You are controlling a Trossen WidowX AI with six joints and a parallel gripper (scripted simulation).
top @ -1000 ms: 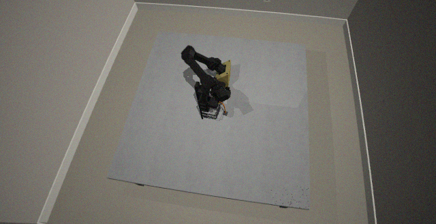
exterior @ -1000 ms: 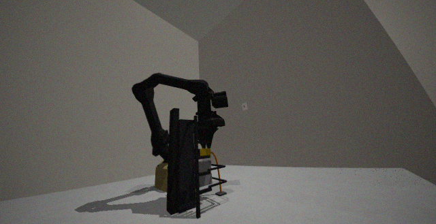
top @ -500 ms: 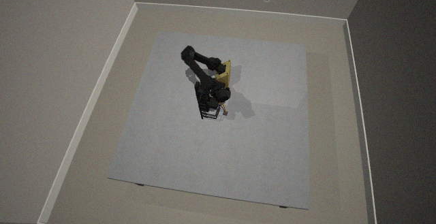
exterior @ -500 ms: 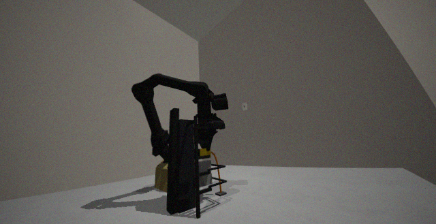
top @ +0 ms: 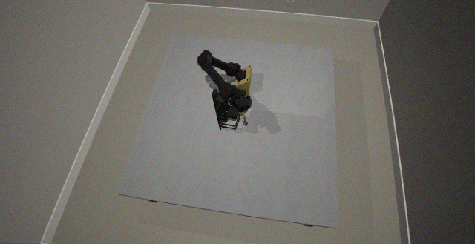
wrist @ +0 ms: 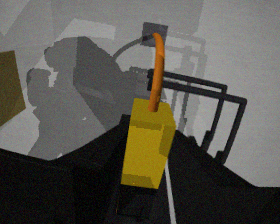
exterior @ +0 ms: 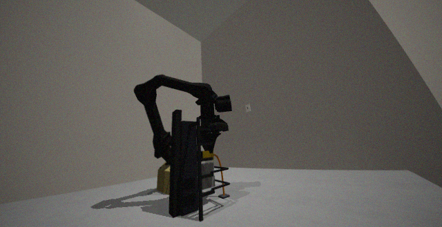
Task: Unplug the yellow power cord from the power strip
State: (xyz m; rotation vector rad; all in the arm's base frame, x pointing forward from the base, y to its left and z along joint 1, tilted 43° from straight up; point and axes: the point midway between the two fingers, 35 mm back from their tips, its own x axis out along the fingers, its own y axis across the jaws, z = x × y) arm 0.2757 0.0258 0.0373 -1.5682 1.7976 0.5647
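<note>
Now: the yellow plug 3 cm to the right of my gripper tip.
</note>
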